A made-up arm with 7 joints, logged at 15 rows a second.
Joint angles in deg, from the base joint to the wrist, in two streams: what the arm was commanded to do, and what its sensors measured. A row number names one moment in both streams.
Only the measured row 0 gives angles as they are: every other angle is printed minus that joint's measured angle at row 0.
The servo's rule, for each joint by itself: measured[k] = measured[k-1] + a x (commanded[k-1-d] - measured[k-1]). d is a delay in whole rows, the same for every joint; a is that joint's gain. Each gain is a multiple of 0.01, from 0.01 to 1. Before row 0 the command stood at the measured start. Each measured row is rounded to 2 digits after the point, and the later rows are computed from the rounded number. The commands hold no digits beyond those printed.
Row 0, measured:
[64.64, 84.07, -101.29, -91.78, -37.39, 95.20, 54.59]
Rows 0 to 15, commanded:
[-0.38, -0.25, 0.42, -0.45, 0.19, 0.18, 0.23]
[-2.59, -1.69, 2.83, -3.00, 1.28, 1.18, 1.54]
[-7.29, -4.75, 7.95, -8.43, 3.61, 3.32, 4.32]
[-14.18, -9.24, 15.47, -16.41, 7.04, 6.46, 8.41]
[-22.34, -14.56, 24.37, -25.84, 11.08, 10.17, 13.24]
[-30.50, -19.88, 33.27, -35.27, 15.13, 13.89, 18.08]
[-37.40, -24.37, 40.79, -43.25, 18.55, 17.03, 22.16]
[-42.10, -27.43, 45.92, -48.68, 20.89, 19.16, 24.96]
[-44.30, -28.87, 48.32, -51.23, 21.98, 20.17, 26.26]
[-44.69, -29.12, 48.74, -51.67, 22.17, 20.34, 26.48]
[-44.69, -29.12, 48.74, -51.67, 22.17, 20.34, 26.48]
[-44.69, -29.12, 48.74, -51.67, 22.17, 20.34, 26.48]
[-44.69, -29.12, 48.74, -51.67, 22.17, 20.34, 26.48]
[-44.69, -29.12, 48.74, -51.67, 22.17, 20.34, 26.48]
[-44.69, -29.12, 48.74, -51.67, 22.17, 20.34, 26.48]
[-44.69, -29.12, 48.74, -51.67, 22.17, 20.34, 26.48]
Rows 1 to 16, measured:
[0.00, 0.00, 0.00, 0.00, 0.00, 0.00, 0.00]
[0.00, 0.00, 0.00, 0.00, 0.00, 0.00, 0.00]
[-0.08, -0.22, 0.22, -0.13, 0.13, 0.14, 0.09]
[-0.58, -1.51, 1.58, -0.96, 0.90, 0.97, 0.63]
[-1.92, -4.36, 4.89, -3.13, 2.72, 2.85, 2.00]
[-4.37, -8.65, 10.39, -6.98, 5.61, 5.74, 4.37]
[-7.96, -13.85, 17.66, -12.45, 9.27, 9.28, 7.65]
[-12.47, -19.16, 25.78, -19.07, 13.20, 12.97, 11.51]
[-17.46, -23.74, 33.59, -26.08, 16.78, 16.22, 15.45]
[-22.39, -26.99, 40.00, -32.63, 19.53, 18.57, 18.97]
[-26.77, -28.64, 44.33, -38.02, 21.17, 19.85, 21.67]
[-30.35, -29.06, 46.62, -41.98, 21.84, 20.24, 23.45]
[-33.22, -29.11, 47.72, -44.79, 22.06, 20.32, 24.57]
[-35.51, -29.12, 48.25, -46.79, 22.13, 20.34, 25.28]
[-37.35, -29.12, 48.50, -48.21, 22.16, 20.34, 25.72]
[-38.82, -29.12, 48.62, -49.21, 22.17, 20.34, 26.00]
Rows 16 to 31, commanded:
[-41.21, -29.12, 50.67, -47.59, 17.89, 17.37, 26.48]
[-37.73, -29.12, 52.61, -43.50, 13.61, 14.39, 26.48]
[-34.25, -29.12, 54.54, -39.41, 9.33, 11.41, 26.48]
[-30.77, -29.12, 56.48, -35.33, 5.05, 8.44, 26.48]
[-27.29, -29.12, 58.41, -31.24, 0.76, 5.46, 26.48]
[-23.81, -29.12, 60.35, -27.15, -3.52, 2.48, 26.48]
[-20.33, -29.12, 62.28, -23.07, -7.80, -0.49, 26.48]
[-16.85, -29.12, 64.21, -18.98, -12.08, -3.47, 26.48]
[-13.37, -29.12, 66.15, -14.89, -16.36, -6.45, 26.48]
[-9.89, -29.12, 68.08, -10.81, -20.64, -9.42, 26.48]
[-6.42, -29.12, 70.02, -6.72, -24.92, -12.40, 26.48]
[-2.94, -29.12, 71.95, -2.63, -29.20, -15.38, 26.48]
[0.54, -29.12, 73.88, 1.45, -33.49, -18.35, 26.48]
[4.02, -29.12, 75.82, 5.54, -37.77, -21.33, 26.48]
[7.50, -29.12, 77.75, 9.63, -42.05, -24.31, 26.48]
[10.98, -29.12, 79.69, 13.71, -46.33, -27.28, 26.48]
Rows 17 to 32, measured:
[-39.99, -29.12, 48.68, -49.92, 22.17, 20.34, 26.18]
[-40.93, -29.12, 48.71, -50.43, 22.17, 20.34, 26.29]
[-40.99, -29.12, 49.73, -49.61, 19.30, 17.96, 26.36]
[-40.34, -29.12, 51.23, -47.84, 15.49, 15.10, 26.40]
[-39.12, -29.12, 52.95, -45.40, 11.36, 12.15, 26.43]
[-37.45, -29.12, 54.79, -42.48, 7.13, 9.18, 26.45]
[-35.42, -29.12, 56.67, -39.22, 2.86, 6.20, 26.46]
[-33.10, -29.12, 58.58, -35.72, -1.41, 3.22, 26.47]
[-30.55, -29.12, 60.50, -32.05, -5.69, 0.25, 26.47]
[-27.81, -29.12, 62.43, -28.26, -9.97, -2.73, 26.47]
[-24.92, -29.12, 64.36, -24.38, -14.25, -5.71, 26.47]
[-21.91, -29.12, 66.29, -20.44, -18.53, -8.68, 26.47]
[-18.81, -29.12, 68.23, -16.46, -22.81, -11.66, 26.47]
[-15.64, -29.12, 70.16, -12.45, -27.09, -14.64, 26.47]
[-12.40, -29.12, 72.09, -8.42, -31.38, -17.61, 26.47]
[-9.12, -29.12, 74.03, -4.37, -35.66, -20.59, 26.47]

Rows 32 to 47, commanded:
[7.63, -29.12, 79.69, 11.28, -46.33, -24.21, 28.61]
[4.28, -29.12, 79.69, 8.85, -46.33, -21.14, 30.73]
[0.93, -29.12, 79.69, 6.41, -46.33, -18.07, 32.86]
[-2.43, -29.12, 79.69, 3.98, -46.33, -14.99, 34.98]
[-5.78, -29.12, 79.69, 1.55, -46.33, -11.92, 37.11]
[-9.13, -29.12, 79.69, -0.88, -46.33, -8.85, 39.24]
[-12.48, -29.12, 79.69, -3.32, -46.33, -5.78, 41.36]
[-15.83, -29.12, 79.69, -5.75, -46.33, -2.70, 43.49]
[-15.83, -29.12, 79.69, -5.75, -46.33, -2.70, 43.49]
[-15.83, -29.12, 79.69, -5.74, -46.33, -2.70, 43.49]
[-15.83, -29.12, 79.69, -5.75, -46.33, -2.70, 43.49]
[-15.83, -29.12, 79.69, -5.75, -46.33, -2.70, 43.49]
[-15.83, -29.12, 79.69, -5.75, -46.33, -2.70, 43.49]
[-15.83, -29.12, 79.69, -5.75, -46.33, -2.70, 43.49]
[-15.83, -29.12, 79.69, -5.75, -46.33, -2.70, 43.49]
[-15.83, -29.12, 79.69, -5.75, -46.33, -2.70, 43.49]
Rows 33 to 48, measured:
[-5.80, -29.12, 75.96, -0.31, -39.94, -23.57, 26.47]
[-2.44, -29.12, 77.90, 3.76, -44.22, -26.54, 26.47]
[-0.43, -29.12, 78.83, 5.94, -45.63, -24.68, 27.26]
[0.51, -29.12, 79.28, 6.78, -46.10, -21.85, 28.54]
[0.59, -29.12, 79.49, 6.67, -46.25, -18.83, 30.14]
[-0.01, -29.12, 79.59, 5.89, -46.30, -15.76, 31.93]
[-1.16, -29.12, 79.64, 4.63, -46.32, -12.69, 33.85]
[-2.75, -29.12, 79.67, 3.03, -46.33, -9.62, 35.84]
[-4.70, -29.12, 79.68, 1.19, -46.33, -6.55, 37.88]
[-6.93, -29.12, 79.69, -0.82, -46.33, -3.47, 39.96]
[-8.71, -29.12, 79.69, -2.25, -46.33, -2.85, 41.27]
[-10.13, -29.12, 79.69, -3.26, -46.33, -2.73, 42.09]
[-11.27, -29.12, 79.69, -3.98, -46.33, -2.71, 42.61]
[-12.18, -29.12, 79.69, -4.49, -46.33, -2.70, 42.94]
[-12.91, -29.12, 79.69, -4.86, -46.33, -2.70, 43.14]
[-13.49, -29.12, 79.69, -5.12, -46.33, -2.70, 43.27]

